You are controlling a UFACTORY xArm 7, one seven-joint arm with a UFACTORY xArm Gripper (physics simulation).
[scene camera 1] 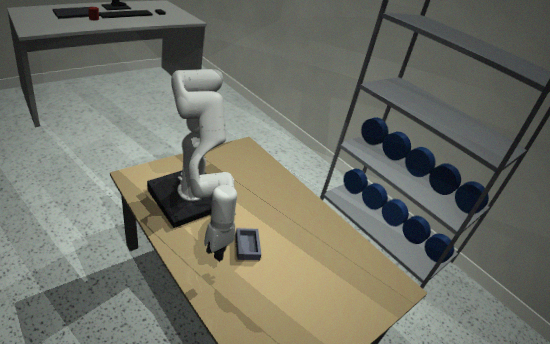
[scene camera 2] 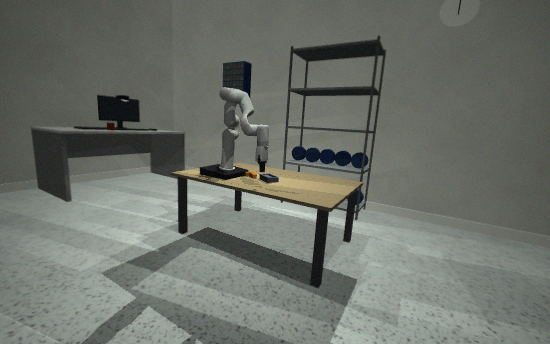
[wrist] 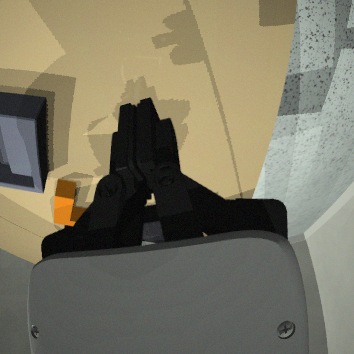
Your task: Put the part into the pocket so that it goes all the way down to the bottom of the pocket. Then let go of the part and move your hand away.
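Seen in the pictures: gripper, fingertip midpoint: (scene camera 1: pixel 218 258) (scene camera 2: pixel 262 171) (wrist: pixel 144 118); arm's base, origin of the base link: (scene camera 2: pixel 227 168).
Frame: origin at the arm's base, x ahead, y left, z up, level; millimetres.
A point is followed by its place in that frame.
The orange part (scene camera 2: pixel 251 174) {y 15, x 209, z -25 mm} (wrist: pixel 63 210) {y 29, x 214, z -17 mm} lies on the table between the arm's base and the pocket. In the wrist view its far side is hidden behind the gripper, and in scene camera 1 it does not show. The grey, open-topped pocket block (scene camera 1: pixel 248 258) {y -50, x 412, z -34 mm} (scene camera 2: pixel 270 179) {y -64, x 399, z -25 mm} (wrist: pixel 42 150) {y -36, x 333, z -30 mm} stands on the table, apart from the part; in scene camera 1 its cavity holds no part. My gripper (scene camera 1: pixel 219 256) {y -192, x 386, z 48 mm} (scene camera 2: pixel 262 169) {y -192, x 386, z 48 mm} (wrist: pixel 144 118) {y -192, x 386, z 48 mm} is shut and empty, above the table beside the pocket, with its fingertips clear of both the part and the pocket.
The wooden table (scene camera 1: pixel 320 280) {y 96, x 666, z -47 mm} (scene camera 2: pixel 320 192) {y -136, x 773, z -47 mm} carries the arm's black base plate (scene camera 1: pixel 175 217) {y -151, x 82, z -12 mm} (scene camera 2: pixel 212 173) {y -150, x -32, z -21 mm}. A shelf rack (scene camera 1: pixel 350 116) (scene camera 2: pixel 288 110) with blue discs stands beyond the table. A desk (scene camera 1: pixel 115 31) (scene camera 2: pixel 50 155) with a red cup (scene camera 1: pixel 93 13) (scene camera 2: pixel 110 126) stands further off.
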